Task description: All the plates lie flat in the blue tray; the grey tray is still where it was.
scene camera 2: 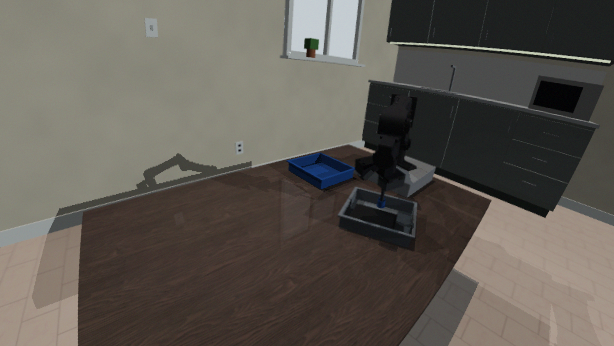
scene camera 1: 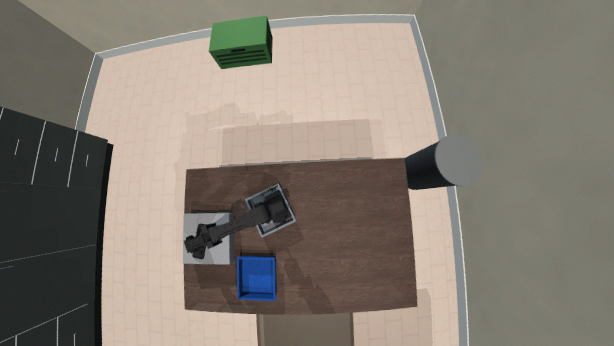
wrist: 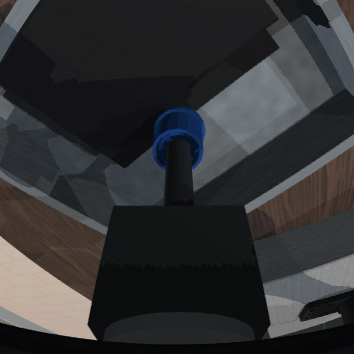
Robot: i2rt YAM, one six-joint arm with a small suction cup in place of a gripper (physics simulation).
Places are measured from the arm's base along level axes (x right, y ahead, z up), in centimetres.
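Pixels of known places: hand at its tool point: (scene camera 2: 380,205) (wrist: 178,128); arm's base at its link origin: (scene camera 2: 397,161) (wrist: 352,295).
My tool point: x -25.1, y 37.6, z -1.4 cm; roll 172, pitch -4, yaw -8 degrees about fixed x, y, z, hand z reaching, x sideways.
Ahead of a thing's pixels: the offset from my tool point to its top centre.
The grey tray @(dz -0.9, dx -0.5, dy +0.1 cm) (scene camera 1: 262,232) (scene camera 2: 372,231) (wrist: 299,174) stands on the dark wooden table, beside the arm's base. Dark square plates @(dz -1.3, dx -2.1, dy +5.5 cm) (scene camera 2: 370,214) (wrist: 116,67) lie overlapped inside it; I cannot tell how many. My suction cup (scene camera 2: 380,202) (wrist: 179,136) is low inside the grey tray, at the corner edge of a dark plate. I cannot tell whether it touches the plate, and nothing hangs from it. In the overhead view the wrist (scene camera 1: 278,211) hides the cup. The blue tray @(dz -0.9, dx +40.1, dy -1.3 cm) (scene camera 1: 239,275) (scene camera 2: 327,180) stands apart, nearer the table's edge, and looks empty.
The arm's grey base block (scene camera 1: 216,255) (scene camera 2: 417,177) sits at the table's edge between the two trays. A grey cylinder (scene camera 1: 446,161) stands at a table corner. A green cabinet (scene camera 1: 240,40) stands on the floor, and dark kitchen counters (scene camera 2: 494,141) run behind the arm.
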